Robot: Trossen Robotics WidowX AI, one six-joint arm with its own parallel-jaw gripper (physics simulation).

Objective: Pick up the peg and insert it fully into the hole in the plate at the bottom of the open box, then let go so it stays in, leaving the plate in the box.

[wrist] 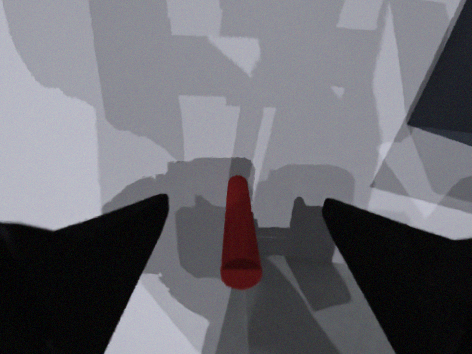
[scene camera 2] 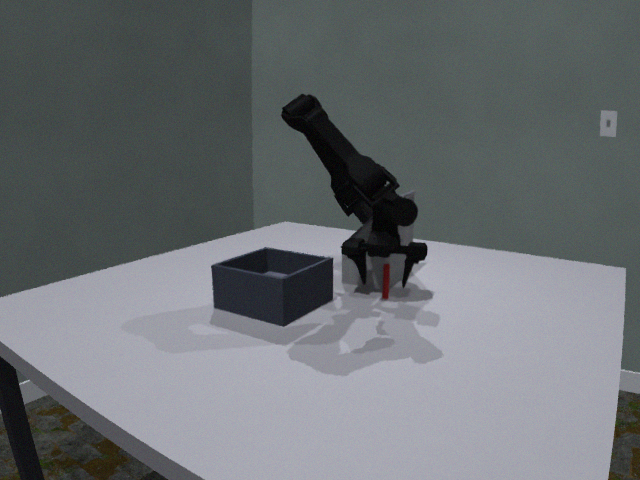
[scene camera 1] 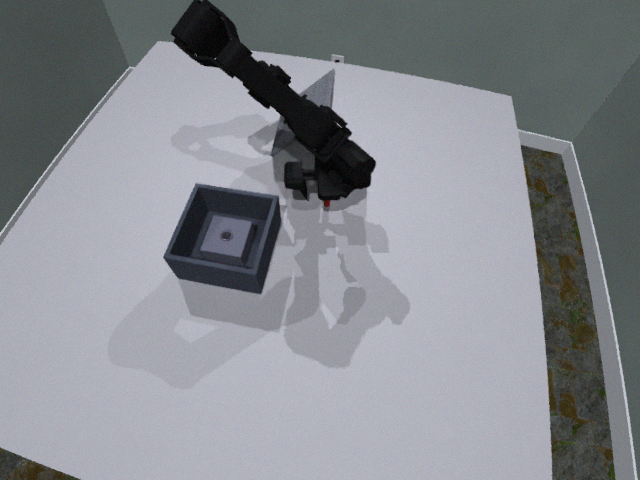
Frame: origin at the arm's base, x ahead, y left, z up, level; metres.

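Seen in the pictures: gripper, fingertip midpoint: (wrist: 246,204) (scene camera 2: 383,285).
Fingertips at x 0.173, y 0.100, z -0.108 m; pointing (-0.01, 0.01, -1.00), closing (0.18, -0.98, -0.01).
Observation:
Pixels of each thing's top centre, then the offset from my fingertips to it. Level surfaces: height alone.
- red peg, middle of its top: (wrist: 241,274) (scene camera 2: 386,264) (scene camera 1: 328,183) dx -0.002, dy +0.005, dz +0.049 m
- open dark blue-grey box, middle of its top: (scene camera 1: 223,225) (scene camera 2: 273,261) dx +0.156, dy -0.195, dz +0.067 m
- pale square plate, middle of its top: (scene camera 1: 226,234) (scene camera 2: 273,277) dx +0.156, dy -0.195, dz +0.030 m
- white table, its level: dz -0.031 m
The red peg (scene camera 1: 326,203) (scene camera 2: 385,281) (wrist: 240,235) stands upright on the table, right of the box. My gripper (scene camera 1: 317,198) (scene camera 2: 384,285) (wrist: 246,204) is open and points down, with one finger on each side of the peg. In the wrist view gaps show between the peg and both fingertips. In scene camera 1 the gripper hides most of the peg. The open dark blue-grey box (scene camera 1: 217,274) (scene camera 2: 248,294) (wrist: 445,90) stands on the table. In scene camera 1 the pale square plate (scene camera 1: 217,249) lies at its bottom, its round hole (scene camera 1: 226,235) facing up.
A grey wedge-shaped panel (scene camera 1: 323,91) (scene camera 2: 407,235) stands behind the gripper, close to the arm. The box's raised walls are to the left of the gripper in both scene views. The white table (scene camera 1: 439,310) (scene camera 2: 465,372) bears broad shadows of the arm and box.

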